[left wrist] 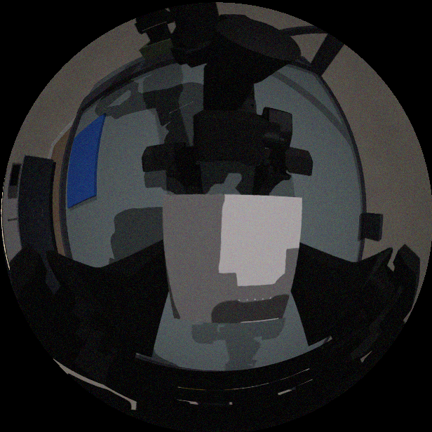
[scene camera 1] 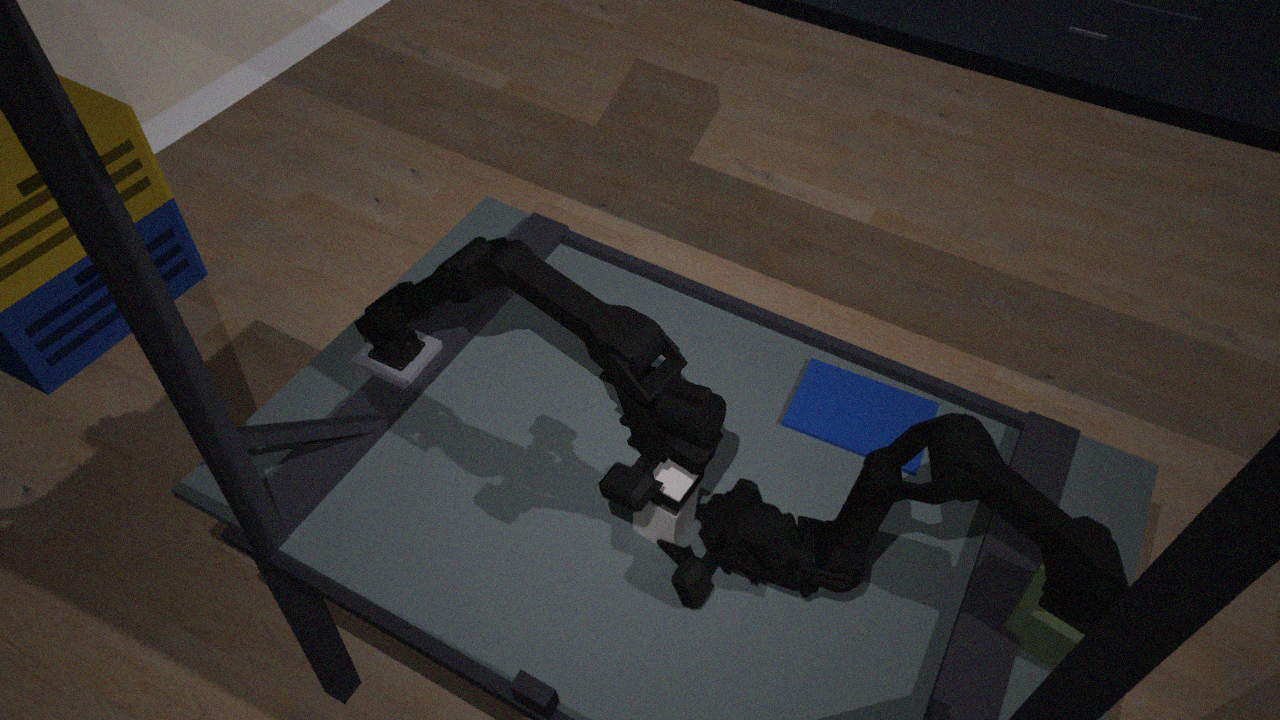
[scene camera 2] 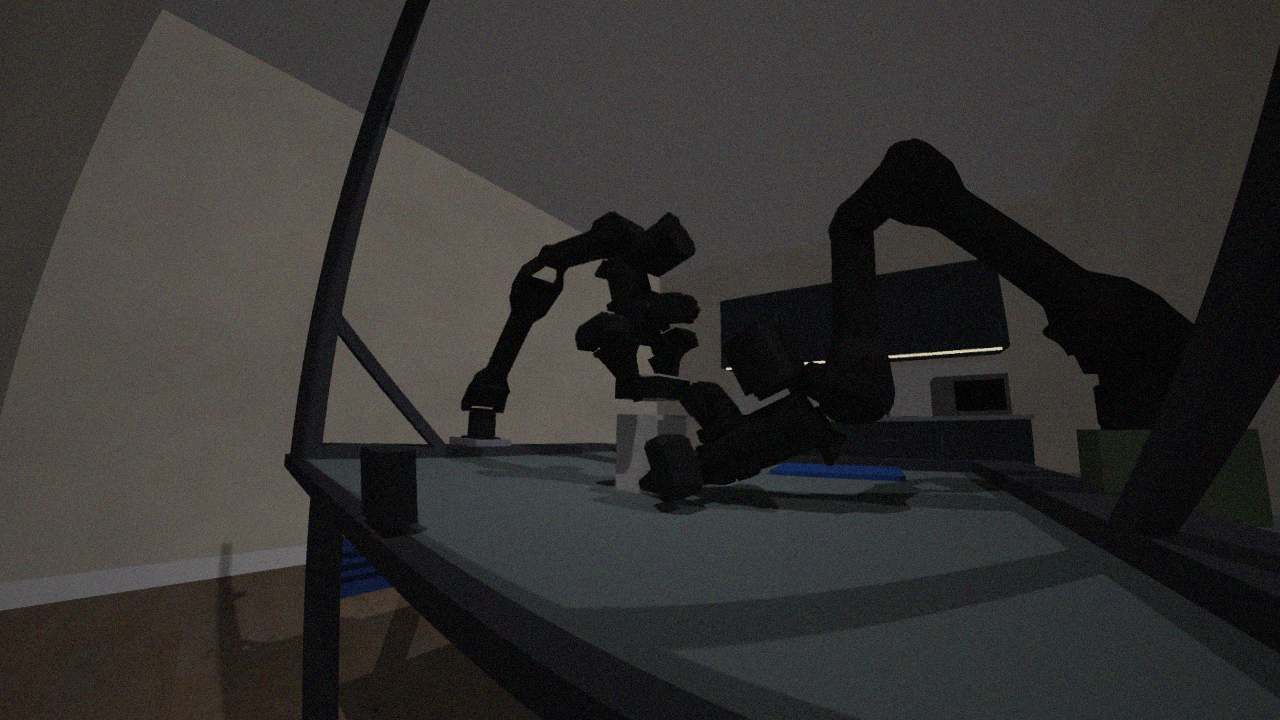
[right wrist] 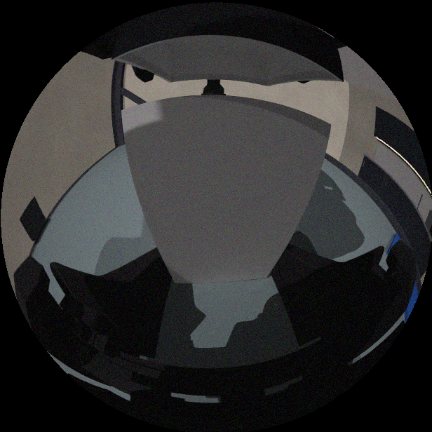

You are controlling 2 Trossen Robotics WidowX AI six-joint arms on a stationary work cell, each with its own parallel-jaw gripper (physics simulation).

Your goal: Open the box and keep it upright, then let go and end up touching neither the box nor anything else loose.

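Pixels of known places: left gripper, between the fingertips: (scene camera 1: 672, 484) (scene camera 2: 656, 400); left arm's base, origin of its link: (scene camera 1: 397, 350) (scene camera 2: 480, 438); right arm's base, origin of its link: (scene camera 1: 1073, 602) (scene camera 2: 1150, 429).
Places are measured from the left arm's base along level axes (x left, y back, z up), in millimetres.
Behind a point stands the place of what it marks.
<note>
The box's pale grey body (scene camera 1: 660, 525) @(x -100, y -511, z 20 mm) (scene camera 2: 630, 452) @(x -98, y -492, z 13 mm) (right wrist: 225, 190) stands upright mid-table. Its lid (scene camera 1: 677, 481) @(x -81, y -521, z 109 mm) (left wrist: 260, 235) (right wrist: 225, 57) has a pale top and dark sides, and is raised above the body. In the right wrist view the wall shows through the gap between them. My left gripper (scene camera 1: 669, 480) @(x -70, y -510, z 79 mm) (scene camera 2: 650, 374) (left wrist: 229, 242) comes from above and is shut on the lid. My right gripper (scene camera 1: 682, 523) @(x -69, y -514, z -23 mm) (scene camera 2: 684, 436) (right wrist: 220, 245) is low at the body's side and shut on the body. The lid hides the body in the left wrist view.
A flat blue panel (scene camera 1: 859, 411) @(x 257, y -687, z -26 mm) (scene camera 2: 836, 471) @(x 210, y -693, z -26 mm) (left wrist: 86, 162) lies beyond the box, near the far edge. A dark block (scene camera 1: 534, 692) @(x -372, y -478, z 22 mm) (scene camera 2: 389, 488) @(x -374, y -498, z -1 mm) stands at the near edge. Dark frame posts (scene camera 1: 170, 331) @(x -340, y -56, z 398 mm) rise at the table's sides. A green block (scene camera 1: 1049, 634) @(x -12, y -1002, z 28 mm) (scene camera 2: 1239, 483) @(x -20, y -1041, z -1 mm) is by the right arm's base.
</note>
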